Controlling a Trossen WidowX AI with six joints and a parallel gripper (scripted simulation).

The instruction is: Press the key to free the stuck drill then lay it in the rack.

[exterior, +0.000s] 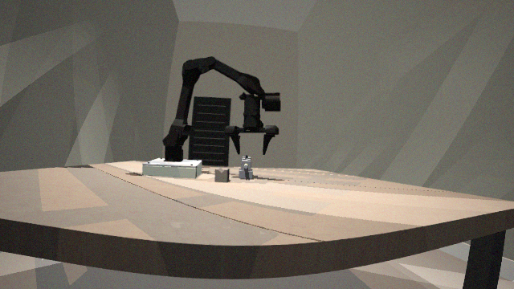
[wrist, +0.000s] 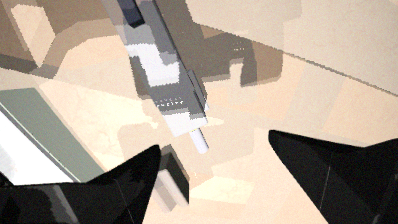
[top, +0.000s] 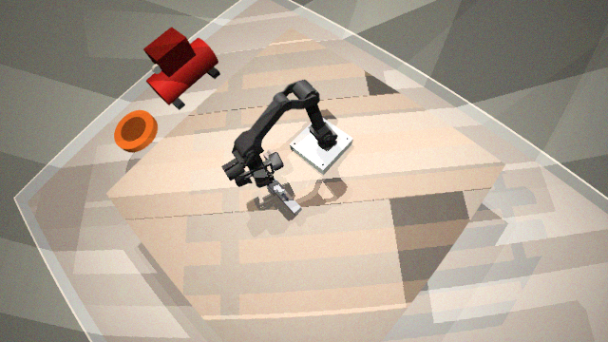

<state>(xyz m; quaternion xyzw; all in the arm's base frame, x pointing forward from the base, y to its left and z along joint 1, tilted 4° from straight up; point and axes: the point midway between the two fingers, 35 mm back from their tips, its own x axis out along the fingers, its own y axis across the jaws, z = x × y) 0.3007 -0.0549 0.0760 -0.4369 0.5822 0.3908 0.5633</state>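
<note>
My gripper tip is 4 cm to the right of the drill, 4 cm above it and 2 cm past it. From my gripper tip the other things lie so: key (12 cm to the left, 4 cm below, 1 cm behind); rack (9 cm behind, 7 cm to the right, 7 cm below).
</note>
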